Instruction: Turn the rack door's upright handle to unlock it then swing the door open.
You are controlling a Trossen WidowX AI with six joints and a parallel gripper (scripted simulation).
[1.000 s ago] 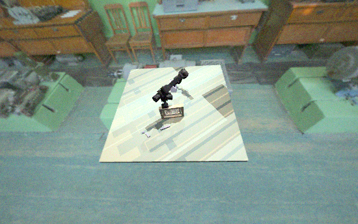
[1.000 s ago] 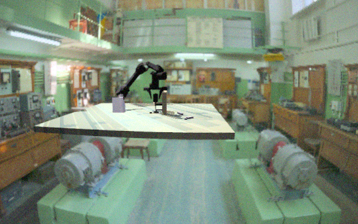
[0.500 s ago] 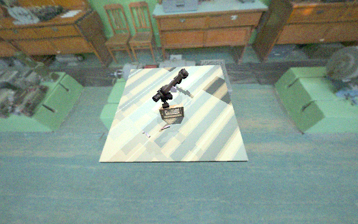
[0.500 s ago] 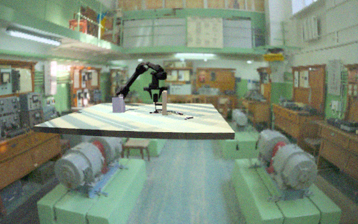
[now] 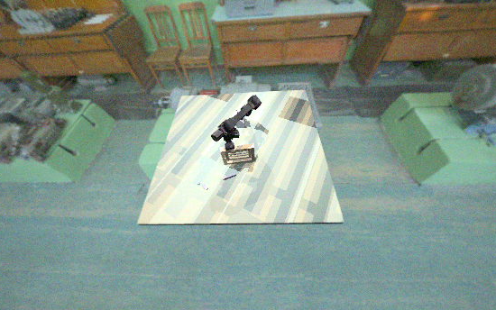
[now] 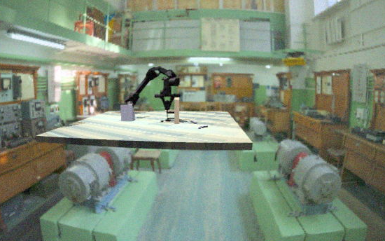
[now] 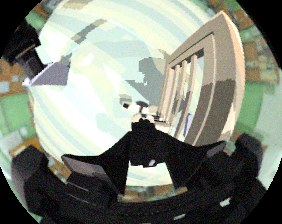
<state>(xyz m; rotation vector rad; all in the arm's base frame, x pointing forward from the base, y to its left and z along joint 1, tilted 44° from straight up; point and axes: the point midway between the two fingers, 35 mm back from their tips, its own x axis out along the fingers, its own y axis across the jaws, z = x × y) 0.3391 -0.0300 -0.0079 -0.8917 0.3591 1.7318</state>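
Now: gripper tip 10 mm to the right of the black upright handle and 20 mm above it. The rest, counted from my gripper tip: grey part (290 mm ahead, 140 mm to the right, 110 mm below).
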